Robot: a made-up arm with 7 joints. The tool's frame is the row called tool.
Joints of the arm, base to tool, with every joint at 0 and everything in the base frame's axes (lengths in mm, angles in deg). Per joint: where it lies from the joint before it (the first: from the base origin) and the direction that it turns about. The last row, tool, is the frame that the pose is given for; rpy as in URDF.
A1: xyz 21.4 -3.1 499.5 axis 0 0 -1
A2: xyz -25.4 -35.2 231.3 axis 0 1 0
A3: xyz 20.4 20.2 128 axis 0 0 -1
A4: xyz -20.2 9.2 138.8 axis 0 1 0
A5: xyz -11.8 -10.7 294.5 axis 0 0 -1
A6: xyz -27.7 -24.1 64.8 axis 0 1 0
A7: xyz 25.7 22.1 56.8 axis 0 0 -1
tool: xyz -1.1 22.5 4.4 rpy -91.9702 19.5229 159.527
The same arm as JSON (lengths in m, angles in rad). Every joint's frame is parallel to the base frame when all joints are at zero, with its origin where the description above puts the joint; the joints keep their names.
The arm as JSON. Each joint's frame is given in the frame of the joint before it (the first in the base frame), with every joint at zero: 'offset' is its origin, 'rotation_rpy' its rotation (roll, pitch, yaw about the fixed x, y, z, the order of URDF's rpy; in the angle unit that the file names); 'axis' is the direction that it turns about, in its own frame. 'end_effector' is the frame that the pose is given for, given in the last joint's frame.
{"length_unit": "m", "angle_unit": "rad", "chain": [{"id": "A1", "offset": [0.0214, -0.0031, 0.4995], "rotation_rpy": [0.0, 0.0, 0.0], "axis": [0.0, 0.0, -1.0]}, {"id": "A2", "offset": [-0.0254, -0.0352, 0.2313], "rotation_rpy": [0.0, 0.0, 0.0], "axis": [0.0, 1.0, 0.0]}, {"id": "A3", "offset": [0.0204, 0.0202, 0.128], "rotation_rpy": [0.0, 0.0, 0.0], "axis": [0.0, 0.0, -1.0]}, {"id": "A4", "offset": [-0.0202, 0.0092, 0.1388], "rotation_rpy": [0.0, 0.0, 0.0], "axis": [0.0, 1.0, 0.0]}, {"id": "A5", "offset": [-0.0118, -0.0107, 0.2945], "rotation_rpy": [0.0, 0.0, 0.0], "axis": [0.0, 0.0, -1.0]}, {"id": "A6", "offset": [-0.0277, -0.0241, 0.0648], "rotation_rpy": [0.0, 0.0, 0.0], "axis": [0.0, 1.0, 0.0]}, {"id": "A7", "offset": [0.0257, 0.0221, 0.0568], "rotation_rpy": [0.0, 0.0, 0.0], "axis": [0.0, 0.0, -1.0]}], "end_effector": {"offset": [-0.0011, 0.0225, 0.0044], "rotation_rpy": [-1.6052, 0.3407, 2.7843]}}
